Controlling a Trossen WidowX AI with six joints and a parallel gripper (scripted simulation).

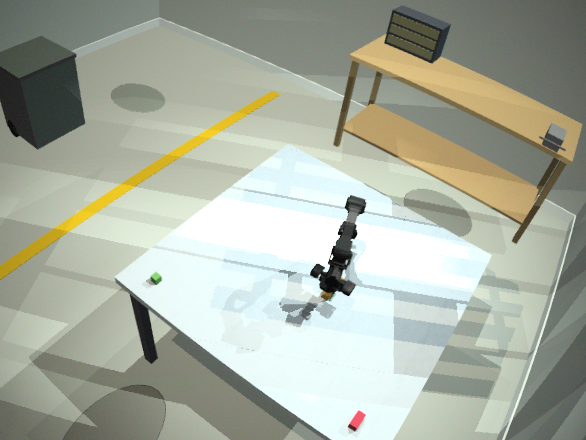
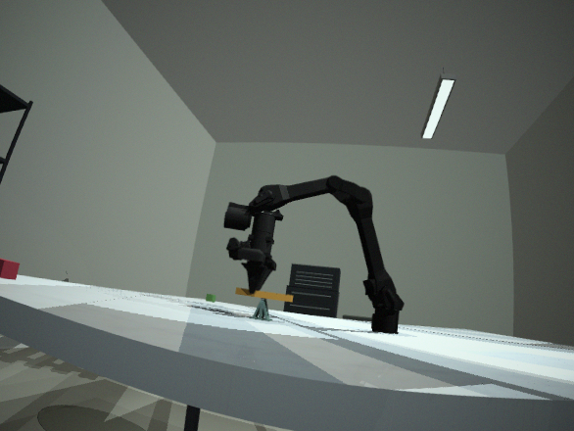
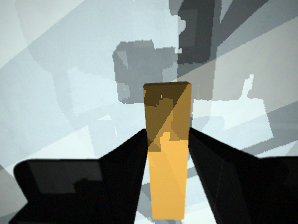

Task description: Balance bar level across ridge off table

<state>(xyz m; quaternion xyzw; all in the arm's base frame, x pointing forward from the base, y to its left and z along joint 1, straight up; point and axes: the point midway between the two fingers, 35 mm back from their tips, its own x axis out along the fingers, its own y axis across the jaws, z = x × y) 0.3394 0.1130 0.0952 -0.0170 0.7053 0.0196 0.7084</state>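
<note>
My gripper tip is 30 mm past the orange bar. Also, from my gripper tip: green cube 610 mm to the right, 400 mm ahead, 40 mm below; then red block 400 mm ahead, 390 mm to the left, 40 mm below.
</note>
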